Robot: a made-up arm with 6 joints.
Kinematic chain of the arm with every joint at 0, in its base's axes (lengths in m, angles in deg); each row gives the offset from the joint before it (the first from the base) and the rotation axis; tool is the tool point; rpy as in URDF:
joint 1: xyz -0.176 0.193 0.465 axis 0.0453 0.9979 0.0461
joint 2: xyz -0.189 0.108 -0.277 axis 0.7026 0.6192 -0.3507
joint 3: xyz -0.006 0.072 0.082 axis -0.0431 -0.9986 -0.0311
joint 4: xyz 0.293 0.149 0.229 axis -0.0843 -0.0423 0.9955
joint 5: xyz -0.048 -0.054 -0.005 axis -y
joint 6: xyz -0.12 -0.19 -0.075 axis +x
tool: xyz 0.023 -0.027 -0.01 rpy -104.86 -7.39 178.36
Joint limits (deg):
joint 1: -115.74..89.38
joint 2: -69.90..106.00
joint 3: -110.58..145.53
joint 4: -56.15..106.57
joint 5: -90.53..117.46
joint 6: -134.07..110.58
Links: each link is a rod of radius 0.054 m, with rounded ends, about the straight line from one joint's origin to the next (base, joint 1, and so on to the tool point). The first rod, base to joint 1, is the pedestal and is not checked.
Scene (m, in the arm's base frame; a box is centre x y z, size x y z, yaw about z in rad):
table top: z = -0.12
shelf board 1: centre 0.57 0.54 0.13 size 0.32 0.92 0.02 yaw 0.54
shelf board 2: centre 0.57 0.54 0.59 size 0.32 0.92 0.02 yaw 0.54
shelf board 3: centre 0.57 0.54 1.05 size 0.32 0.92 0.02 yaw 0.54
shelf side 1: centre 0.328 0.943 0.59 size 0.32 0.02 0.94 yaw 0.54
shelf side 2: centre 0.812 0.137 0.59 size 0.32 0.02 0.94 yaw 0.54
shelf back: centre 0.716 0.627 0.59 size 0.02 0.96 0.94 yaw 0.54
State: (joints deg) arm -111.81 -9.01 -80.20 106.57 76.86 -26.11
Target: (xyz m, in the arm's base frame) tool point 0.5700 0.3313 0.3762
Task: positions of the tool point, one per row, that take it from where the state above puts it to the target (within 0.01 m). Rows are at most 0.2 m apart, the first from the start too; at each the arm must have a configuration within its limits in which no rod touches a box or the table.
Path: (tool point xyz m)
1: 0.4456 0.4488 0.8329
2: 0.3590 0.3976 0.8342
3: 0.2556 0.3698 0.8131
4: 0.3514 0.3199 0.6893
5: 0.4044 0.2744 0.5384
6: 0.4084 0.2344 0.3762
7: 0.4979 0.2710 0.3746
8: 0.5700 0.3313 0.3762

